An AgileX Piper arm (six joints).
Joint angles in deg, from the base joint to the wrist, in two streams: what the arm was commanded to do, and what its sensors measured. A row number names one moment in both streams.
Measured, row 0:
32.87 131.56 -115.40 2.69 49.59 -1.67
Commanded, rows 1 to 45:
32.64 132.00 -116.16 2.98 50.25 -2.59
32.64 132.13 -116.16 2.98 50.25 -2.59
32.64 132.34 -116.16 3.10 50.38 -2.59
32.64 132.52 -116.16 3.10 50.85 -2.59
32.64 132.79 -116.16 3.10 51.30 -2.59
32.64 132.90 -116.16 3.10 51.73 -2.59
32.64 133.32 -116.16 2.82 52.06 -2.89
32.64 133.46 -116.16 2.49 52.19 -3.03
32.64 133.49 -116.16 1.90 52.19 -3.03
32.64 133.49 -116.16 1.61 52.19 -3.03
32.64 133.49 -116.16 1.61 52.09 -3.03
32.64 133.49 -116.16 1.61 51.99 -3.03
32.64 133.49 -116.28 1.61 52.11 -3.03
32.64 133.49 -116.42 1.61 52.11 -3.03
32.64 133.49 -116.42 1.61 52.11 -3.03
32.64 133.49 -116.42 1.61 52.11 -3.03
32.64 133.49 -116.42 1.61 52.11 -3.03
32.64 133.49 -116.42 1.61 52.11 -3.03
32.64 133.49 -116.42 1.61 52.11 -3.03
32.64 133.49 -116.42 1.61 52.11 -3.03
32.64 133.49 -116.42 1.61 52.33 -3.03
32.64 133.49 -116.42 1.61 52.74 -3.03
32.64 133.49 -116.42 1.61 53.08 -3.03
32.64 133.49 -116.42 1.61 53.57 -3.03
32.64 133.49 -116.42 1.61 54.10 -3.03
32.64 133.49 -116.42 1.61 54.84 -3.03
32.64 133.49 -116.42 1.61 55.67 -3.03
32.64 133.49 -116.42 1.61 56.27 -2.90
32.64 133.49 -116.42 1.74 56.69 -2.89
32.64 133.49 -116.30 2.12 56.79 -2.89
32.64 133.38 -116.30 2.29 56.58 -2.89
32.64 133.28 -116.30 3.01 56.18 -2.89
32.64 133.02 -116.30 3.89 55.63 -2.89
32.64 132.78 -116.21 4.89 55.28 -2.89
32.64 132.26 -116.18 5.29 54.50 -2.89
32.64 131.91 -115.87 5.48 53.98 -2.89
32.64 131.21 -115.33 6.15 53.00 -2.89
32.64 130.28 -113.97 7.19 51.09 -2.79
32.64 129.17 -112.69 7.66 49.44 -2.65
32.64 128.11 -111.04 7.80 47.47 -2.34
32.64 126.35 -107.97 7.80 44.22 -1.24
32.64 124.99 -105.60 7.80 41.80 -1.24
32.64 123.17 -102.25 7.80 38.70 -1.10
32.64 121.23 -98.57 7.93 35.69 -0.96
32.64 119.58 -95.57 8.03 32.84 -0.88
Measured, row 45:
32.87 125.77 -105.92 7.81 42.71 -1.70
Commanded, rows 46 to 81:
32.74 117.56 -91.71 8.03 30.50 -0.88
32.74 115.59 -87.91 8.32 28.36 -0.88
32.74 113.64 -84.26 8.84 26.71 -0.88
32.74 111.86 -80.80 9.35 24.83 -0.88
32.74 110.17 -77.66 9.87 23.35 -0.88
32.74 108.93 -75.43 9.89 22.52 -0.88
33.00 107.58 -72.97 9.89 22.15 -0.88
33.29 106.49 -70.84 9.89 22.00 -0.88
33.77 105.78 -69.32 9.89 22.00 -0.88
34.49 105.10 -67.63 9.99 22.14 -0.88
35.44 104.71 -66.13 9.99 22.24 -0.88
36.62 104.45 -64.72 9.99 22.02 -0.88
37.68 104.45 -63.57 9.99 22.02 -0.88
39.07 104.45 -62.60 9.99 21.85 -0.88
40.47 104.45 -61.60 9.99 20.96 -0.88
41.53 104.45 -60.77 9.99 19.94 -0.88
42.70 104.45 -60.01 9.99 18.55 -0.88
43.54 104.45 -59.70 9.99 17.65 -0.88
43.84 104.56 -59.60 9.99 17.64 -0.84
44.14 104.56 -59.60 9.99 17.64 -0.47
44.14 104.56 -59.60 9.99 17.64 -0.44
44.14 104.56 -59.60 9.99 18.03 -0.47
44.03 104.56 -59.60 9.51 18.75 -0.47
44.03 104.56 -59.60 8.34 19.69 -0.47
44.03 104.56 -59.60 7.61 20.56 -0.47
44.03 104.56 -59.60 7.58 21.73 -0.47
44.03 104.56 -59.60 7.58 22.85 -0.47
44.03 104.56 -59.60 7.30 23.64 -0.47
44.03 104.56 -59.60 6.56 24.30 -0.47
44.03 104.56 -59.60 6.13 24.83 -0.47
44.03 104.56 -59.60 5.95 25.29 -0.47
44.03 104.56 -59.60 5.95 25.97 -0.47
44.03 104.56 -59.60 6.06 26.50 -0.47
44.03 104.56 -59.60 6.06 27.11 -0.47
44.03 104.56 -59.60 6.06 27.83 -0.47
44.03 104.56 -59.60 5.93 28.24 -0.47
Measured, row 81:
44.11 105.04 -59.93 6.65 25.93 0.00
